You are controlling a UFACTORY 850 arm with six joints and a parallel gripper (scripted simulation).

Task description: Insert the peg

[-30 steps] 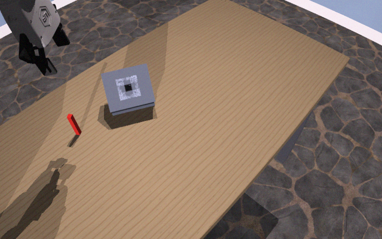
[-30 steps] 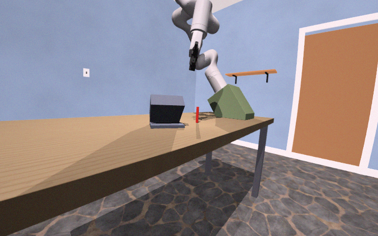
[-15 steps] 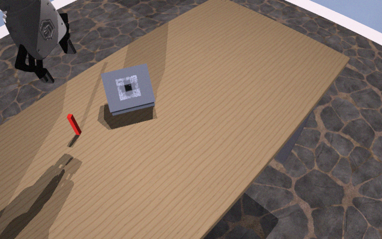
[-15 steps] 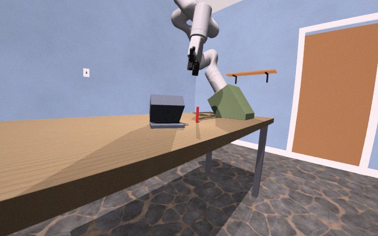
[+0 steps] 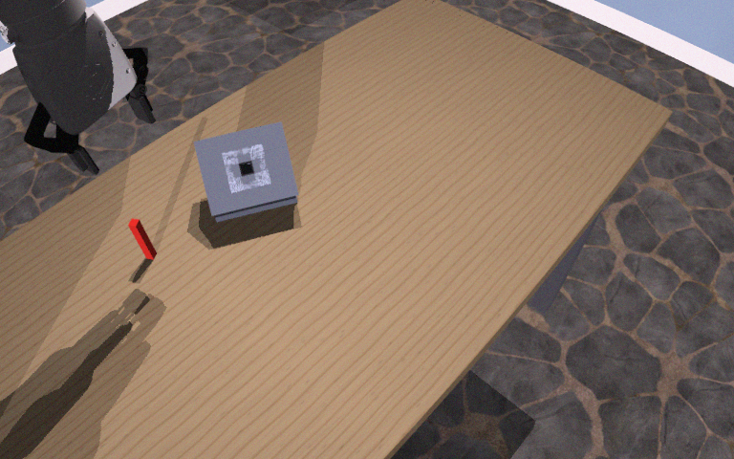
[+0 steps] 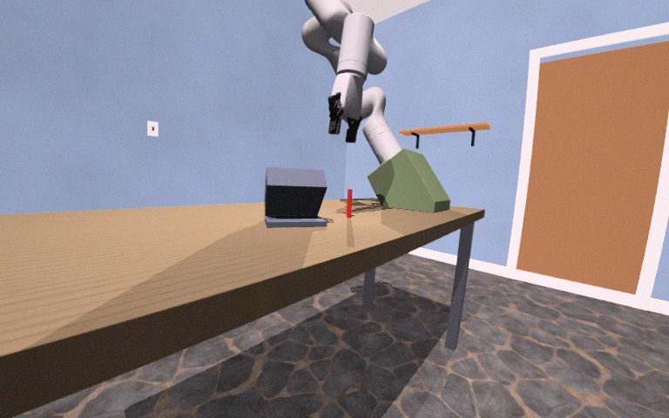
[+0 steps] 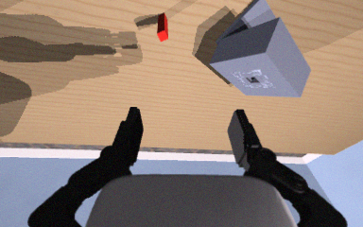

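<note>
My gripper is now 190 mm above the red peg, 20 mm to the right of it and 20 mm past it. From my hand the other things lie so: thin grey plate (220 mm below, 160 mm ahead, 10 mm to the right).
</note>
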